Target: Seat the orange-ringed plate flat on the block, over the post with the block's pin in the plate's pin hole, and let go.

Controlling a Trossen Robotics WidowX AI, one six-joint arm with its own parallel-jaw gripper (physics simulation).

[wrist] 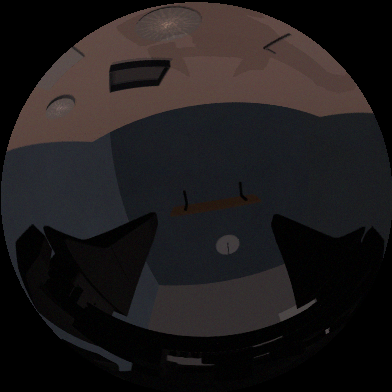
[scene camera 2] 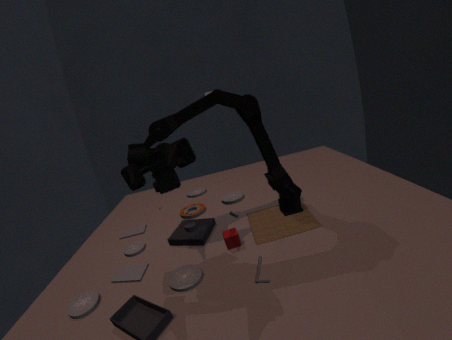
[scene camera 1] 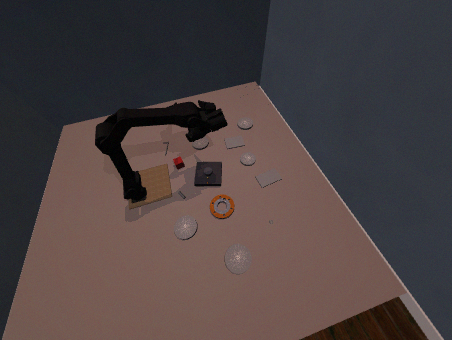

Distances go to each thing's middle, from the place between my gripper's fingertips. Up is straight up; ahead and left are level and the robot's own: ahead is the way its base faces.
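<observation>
You'd find the dark tray [wrist: 139, 73] with my hand 140 mm to the right of it, 90 mm short of it and 260 mm above it.
</observation>
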